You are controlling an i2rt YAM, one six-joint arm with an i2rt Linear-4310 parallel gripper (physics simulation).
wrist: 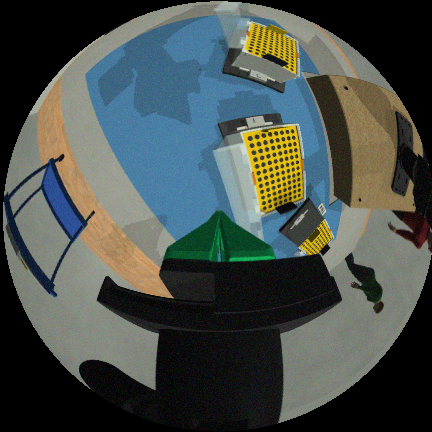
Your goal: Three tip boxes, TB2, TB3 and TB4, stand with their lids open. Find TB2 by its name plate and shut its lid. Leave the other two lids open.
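Frame: origin at the arm's base, x up, y left, z back, level; metres.
Where they show: gripper, fingertip midpoint: [218, 216].
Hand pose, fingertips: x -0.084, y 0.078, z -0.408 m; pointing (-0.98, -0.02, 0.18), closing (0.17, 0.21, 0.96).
Note:
Things, the pixels of their top centre, and the offset from my fingertips. "spot": a spot on its surface instead. Level surfaces: height alone.
- tip box with a yellow perforated rack, top centre: [286, 173] dx -0.034, dy -0.011, dz +0.093 m
- second tip box at a spot on its surface: [272, 47] spot: dx -0.051, dy -0.212, dz +0.132 m
- third tip box at its top centre: [321, 245] dx -0.034, dy +0.179, dz +0.214 m
- blue mat at its surface level: dx -0.109 m
My gripper [218, 216] is shut, with its green fingertips together and nothing between them. A tip box with a yellow perforated rack [278, 167] stands ahead and to the right of the fingertips. Its clear lid [235, 175] is open and slants along the box's left side, reaching down beside and partly behind the right finger; I cannot tell if they touch. A second tip box [272, 47] stands at the top, its clear lid [233, 22] raised. A third tip box [316, 241] is at the lower right, partly hidden by the gripper body; its lid is hard to make out. The name plates are too small to read.
The boxes stand on a blue mat [150, 145] on a grey table with a wooden edge [107, 245]. A large brown box [370, 145] stands at the right, close to the tip boxes. A blue-framed cart [65, 202] is at the left, and people figures show at the right.

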